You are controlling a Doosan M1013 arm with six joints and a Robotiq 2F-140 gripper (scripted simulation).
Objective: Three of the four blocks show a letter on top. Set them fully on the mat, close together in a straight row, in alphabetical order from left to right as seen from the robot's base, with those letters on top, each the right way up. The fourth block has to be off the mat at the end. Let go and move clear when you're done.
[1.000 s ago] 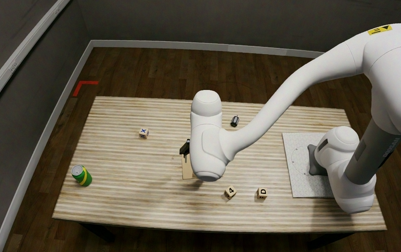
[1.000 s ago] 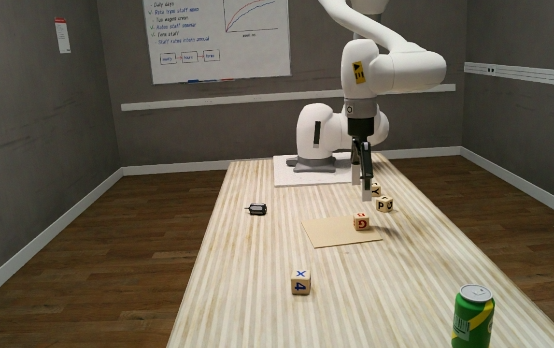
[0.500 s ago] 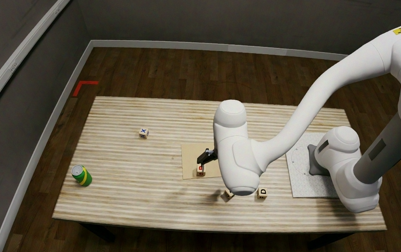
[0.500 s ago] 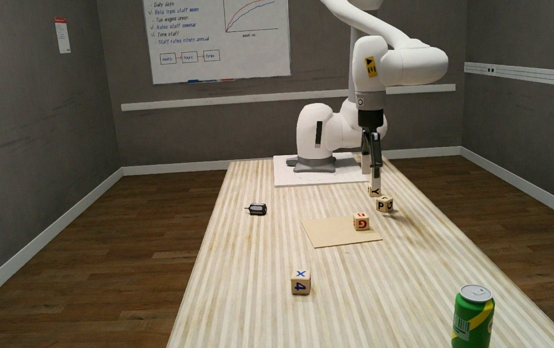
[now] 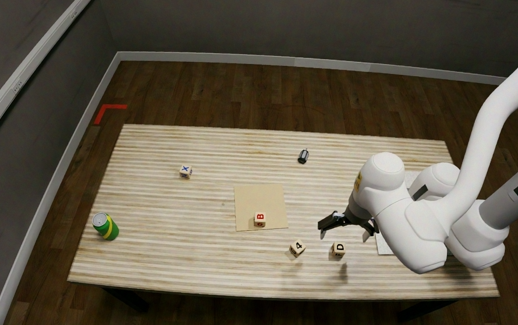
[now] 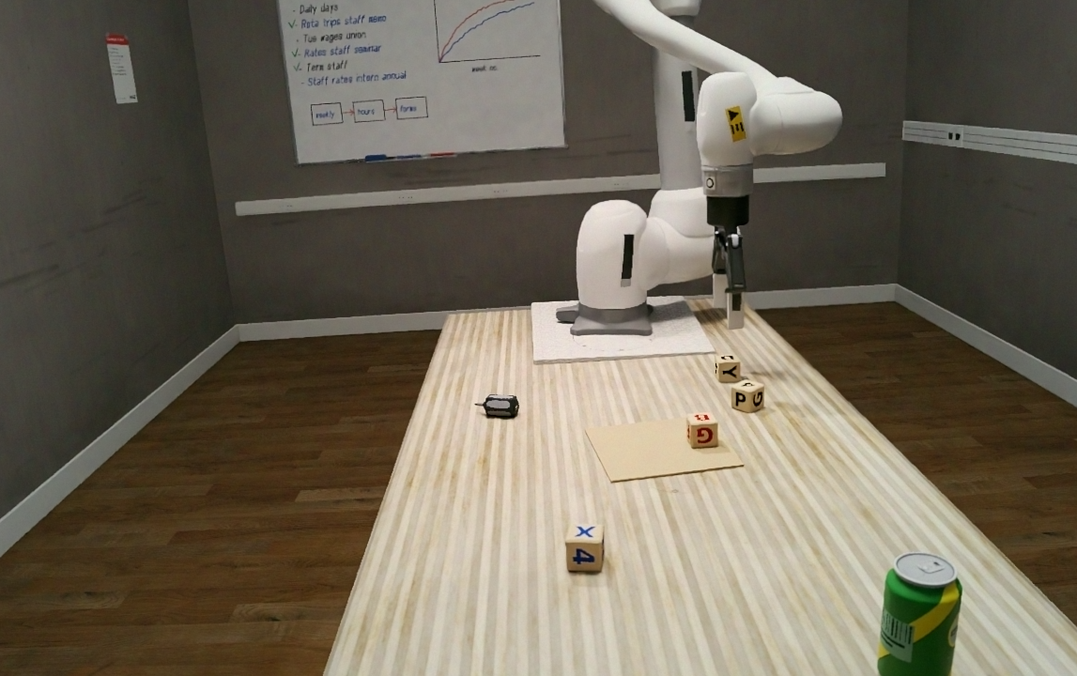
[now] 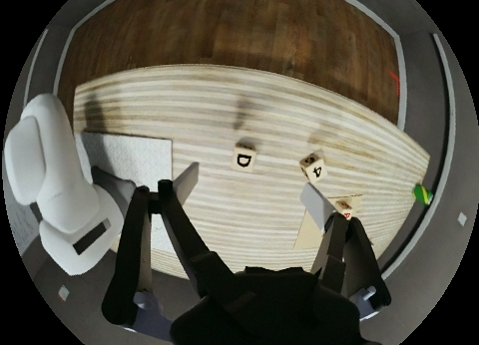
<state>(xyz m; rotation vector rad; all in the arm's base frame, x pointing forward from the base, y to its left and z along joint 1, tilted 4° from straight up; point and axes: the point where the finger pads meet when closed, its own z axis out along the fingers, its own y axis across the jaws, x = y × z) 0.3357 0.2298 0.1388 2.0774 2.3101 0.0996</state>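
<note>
Now: the tan mat 310 mm ahead of my hand, 130 mm to the right of it and 130 mm below it. Round my hand: black object: 160 mm ahead, 410 mm to the right, 120 mm below.
</note>
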